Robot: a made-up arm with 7 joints. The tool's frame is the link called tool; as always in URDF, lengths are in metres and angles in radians.
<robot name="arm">
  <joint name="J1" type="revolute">
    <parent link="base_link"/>
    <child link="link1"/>
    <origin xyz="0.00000 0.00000 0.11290" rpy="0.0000 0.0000 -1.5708"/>
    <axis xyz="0 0 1"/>
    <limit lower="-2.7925" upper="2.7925"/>
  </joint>
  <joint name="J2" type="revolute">
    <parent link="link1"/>
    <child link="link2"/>
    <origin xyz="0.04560 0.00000 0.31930" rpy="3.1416 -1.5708 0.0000"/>
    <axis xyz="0 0 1"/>
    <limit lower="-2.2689" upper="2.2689"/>
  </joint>
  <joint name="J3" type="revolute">
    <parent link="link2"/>
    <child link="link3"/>
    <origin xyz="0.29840 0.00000 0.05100" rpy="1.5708 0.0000 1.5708"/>
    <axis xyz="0 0 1"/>
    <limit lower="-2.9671" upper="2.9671"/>
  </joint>
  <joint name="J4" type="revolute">
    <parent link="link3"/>
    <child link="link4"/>
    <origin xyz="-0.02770 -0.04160 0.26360" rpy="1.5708 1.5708 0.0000"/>
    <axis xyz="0 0 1"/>
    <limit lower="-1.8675" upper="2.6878"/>
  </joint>
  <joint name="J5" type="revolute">
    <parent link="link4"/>
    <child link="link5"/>
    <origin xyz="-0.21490 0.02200 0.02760" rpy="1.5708 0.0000 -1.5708"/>
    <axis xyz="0 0 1"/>
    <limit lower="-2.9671" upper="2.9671"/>
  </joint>
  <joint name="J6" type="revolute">
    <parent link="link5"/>
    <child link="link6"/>
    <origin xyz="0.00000 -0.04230 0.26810" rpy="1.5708 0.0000 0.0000"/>
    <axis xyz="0 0 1"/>
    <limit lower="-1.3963" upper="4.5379"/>
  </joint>
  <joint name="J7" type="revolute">
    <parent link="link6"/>
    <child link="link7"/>
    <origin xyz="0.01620 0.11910 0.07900" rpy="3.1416 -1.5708 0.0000"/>
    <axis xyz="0 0 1"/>
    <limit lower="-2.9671" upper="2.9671"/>
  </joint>
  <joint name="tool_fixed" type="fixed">
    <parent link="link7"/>
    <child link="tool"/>
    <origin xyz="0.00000 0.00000 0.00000" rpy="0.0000 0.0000 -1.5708"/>
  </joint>
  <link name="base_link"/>
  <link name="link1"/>
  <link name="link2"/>
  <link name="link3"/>
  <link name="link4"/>
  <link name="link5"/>
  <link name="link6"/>
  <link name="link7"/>
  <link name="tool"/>
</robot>
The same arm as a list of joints. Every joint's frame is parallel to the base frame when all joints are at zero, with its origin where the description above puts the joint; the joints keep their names.
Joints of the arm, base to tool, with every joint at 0 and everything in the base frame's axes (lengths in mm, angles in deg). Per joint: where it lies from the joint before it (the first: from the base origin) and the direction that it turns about. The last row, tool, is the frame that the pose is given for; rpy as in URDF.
J1: origin 0 0 112.9 axis 0 0 1
J2: origin 0 -45.6 319.3 axis 0 -1 0
J3: origin 0 -51 298.4 axis 0 0 1
J4: origin 27.7 41.6 263.6 axis 0 1 0
J5: origin -22 27.6 214.9 axis 0 0 1
J6: origin 0 -42.3 268.1 axis 0 -1 0
J7: origin 16.2 -79 119.1 axis 1 0 0
tool: origin 0 0 0 rpy 180 -90 0
Joint limits (deg, base to tool): -160..160 -130..130 -170..170 -107..154 -170..170 -80..260 -170..170

